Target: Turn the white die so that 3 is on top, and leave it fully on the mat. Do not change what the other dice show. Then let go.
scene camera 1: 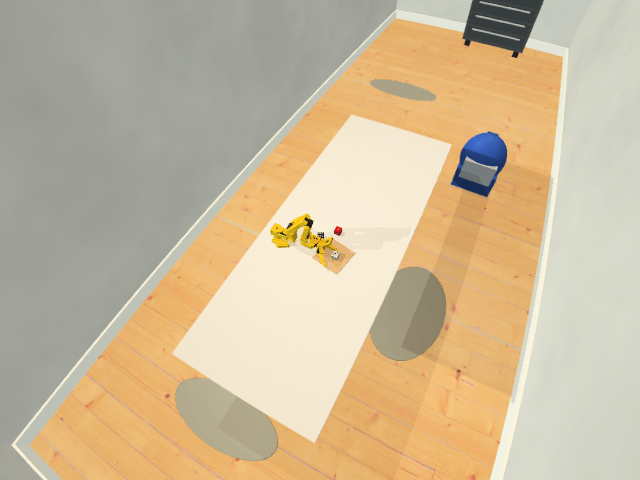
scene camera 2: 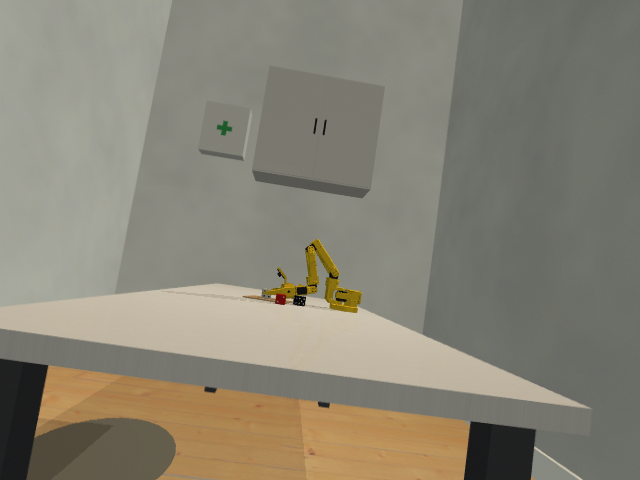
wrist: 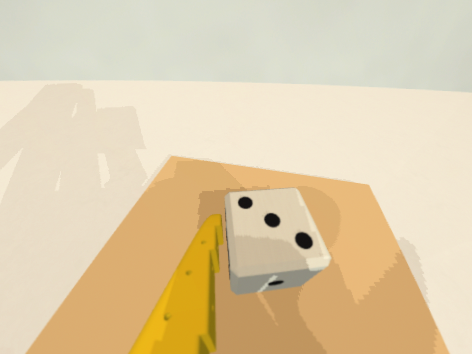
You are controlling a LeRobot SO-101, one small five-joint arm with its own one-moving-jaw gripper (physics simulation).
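Frame: origin at the arm's base, x ahead, y left, z up, level; centimetres.
Where they show: hand, its tool point: [scene camera 1: 338,252] [scene camera 2: 265,292] [wrist: 222,224]; arm's base, origin of its link: [scene camera 1: 287,240] [scene camera 2: 337,309].
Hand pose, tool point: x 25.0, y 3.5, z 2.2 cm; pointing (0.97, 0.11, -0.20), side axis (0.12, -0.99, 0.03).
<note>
Each offset is from my tool point to the centre of the thing. Level surfaces: height alone.
The white die @(dz -0.3, dx -0.5, dy -1.7 cm) [scene camera 1: 335,254] [scene camera 2: 265,292] [wrist: 272,232] rests flat on the orange-brown mat @(dz -2.0, dx -1.6, dy -1.2 cm) [scene camera 1: 347,254] [scene camera 2: 250,297] [wrist: 95,300], inside its edges. In the wrist view its top face shows three pips; one pip shows on its near side. My gripper [scene camera 1: 330,257] is open around the die, low over the mat. The notched fixed jaw [wrist: 192,290] is at the die's left in the wrist view, with a thin gap between them at the tip; the moving jaw is outside that view. The red die @(dz -0.7, dx -5.4, dy +11.1 cm) [scene camera 1: 338,230] [scene camera 2: 280,299] and black die @(dz -0.7, dx -11.4, dy +4.7 cm) [scene camera 1: 320,235] [scene camera 2: 299,300] stand off the mat.
The pale table @(dz -2.2 cm) [scene camera 1: 279,320] [scene camera 2: 248,335] carries the arm, mat and dice. The black die is close beside the arm, and the red die is a little farther out. In the wrist view the arm's shadow falls on the table at the left.
</note>
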